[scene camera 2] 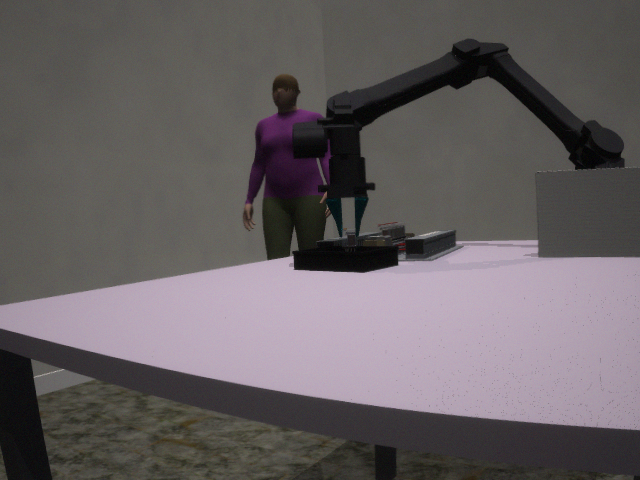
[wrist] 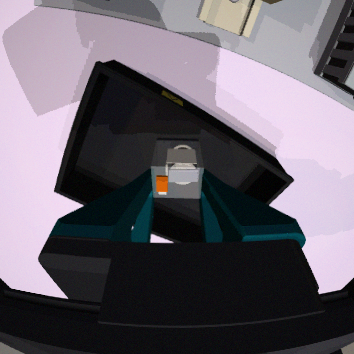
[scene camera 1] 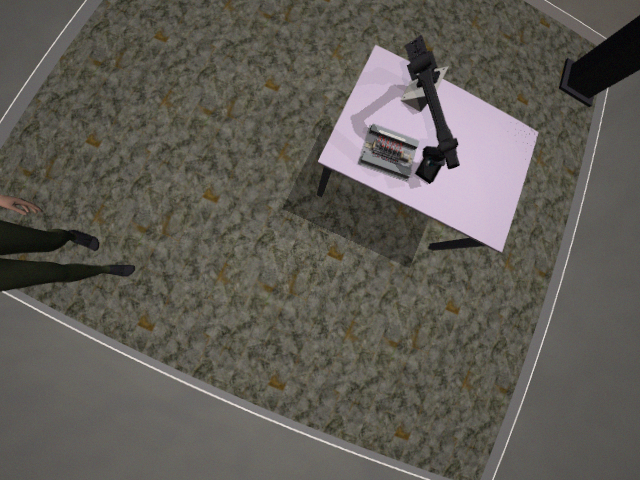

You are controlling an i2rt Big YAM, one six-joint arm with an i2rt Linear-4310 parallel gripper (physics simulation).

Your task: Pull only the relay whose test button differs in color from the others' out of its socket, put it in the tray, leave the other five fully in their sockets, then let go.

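Places are measured from the arm's base along level axes (x ahead, y left, z up), in centimetres.
Where they show: gripper, fingertip midpoint: (scene camera 2: 349, 236) (wrist: 176, 176) (scene camera 1: 429, 163); arm's base, link origin: (scene camera 2: 605, 202).
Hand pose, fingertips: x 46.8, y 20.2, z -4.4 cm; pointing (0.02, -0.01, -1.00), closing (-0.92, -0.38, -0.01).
Note:
Things, the pixels of their top centre, and the offset from my fingertips. "*": a spot on its surface instead.
- clear-cased relay, top centre: (wrist: 176, 184) (scene camera 2: 349, 228) dx +0.2, dy -0.5, dz +1.6 cm
- black tray, top centre: (wrist: 168, 186) (scene camera 2: 345, 248) (scene camera 1: 431, 166) dx -0.4, dy +2.4, dz -2.0 cm
- relay panel, surface spot: (scene camera 1: 388, 151) * dx +3.8, dy -24.8, dz -1.4 cm
- slotted grey wire duct, top centre: (scene camera 2: 432, 233) (scene camera 1: 395, 135) dx -7.5, dy -24.8, dz -1.2 cm
- beige terminal block, surface spot: (wrist: 230, 16) * dx +0.4, dy -10.0, dz -5.1 cm
A clear-cased relay (scene camera 2: 351, 238) (wrist: 184, 175) with an orange test button is held upright between the fingertips. My gripper (scene camera 2: 349, 235) (wrist: 176, 176), with teal fingers, is shut on it. The relay is over the black tray (scene camera 2: 330, 260) (wrist: 74, 132), its lower end at about rim height in the scene camera 2 view; whether it touches the tray floor is hidden. In the scene camera 1 view the tray (scene camera 1: 428, 172) is partly under the wrist. The relay panel (scene camera 1: 388, 151) stands beside the tray; its other relays are too small to tell their buttons or seating.
A slotted grey wire duct (scene camera 2: 431, 244) (wrist: 341, 50) runs along the panel. A beige terminal block (wrist: 230, 16) sits at the panel's near edge. The arm's base stands on a grey block (scene camera 2: 588, 212) at the table's back. A person (scene camera 2: 289, 155) stands beyond the table.

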